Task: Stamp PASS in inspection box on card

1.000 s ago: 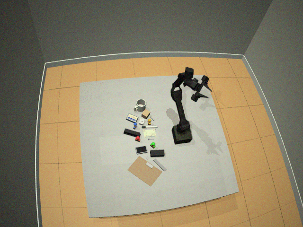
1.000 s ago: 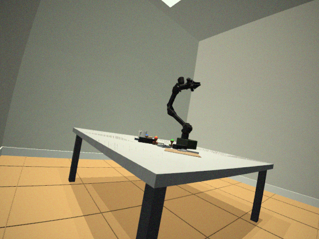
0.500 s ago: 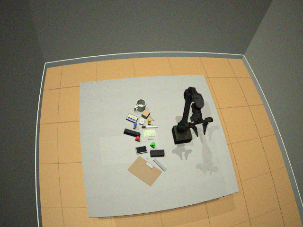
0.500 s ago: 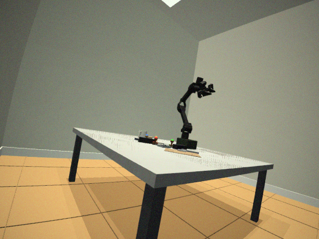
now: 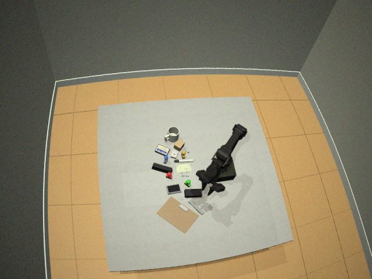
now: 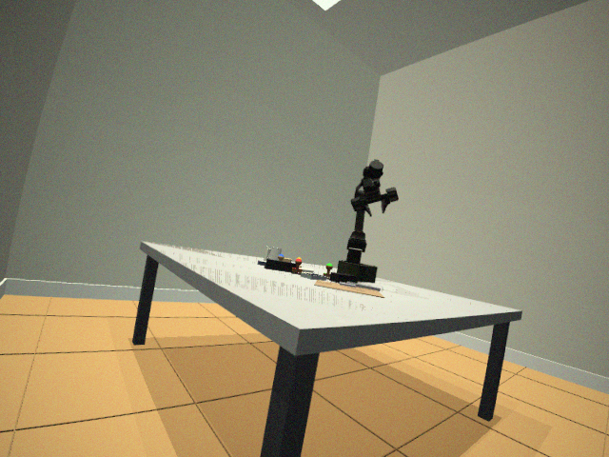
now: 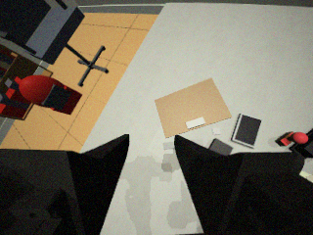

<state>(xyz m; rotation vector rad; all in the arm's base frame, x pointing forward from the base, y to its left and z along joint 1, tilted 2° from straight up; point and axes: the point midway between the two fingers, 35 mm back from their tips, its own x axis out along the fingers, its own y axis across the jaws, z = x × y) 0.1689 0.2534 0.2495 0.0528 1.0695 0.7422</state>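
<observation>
The green-knobbed stamp is 5 cm ahead of my gripper tip, 17 cm to the right of it and 27 cm below it. Also, from my gripper tip: ink pad 15 cm ahead, 14 cm to the right, 29 cm below; then grey strip 1 cm ahead, 29 cm below; then black block 2 cm ahead, 10 cm to the right, 27 cm below.
</observation>
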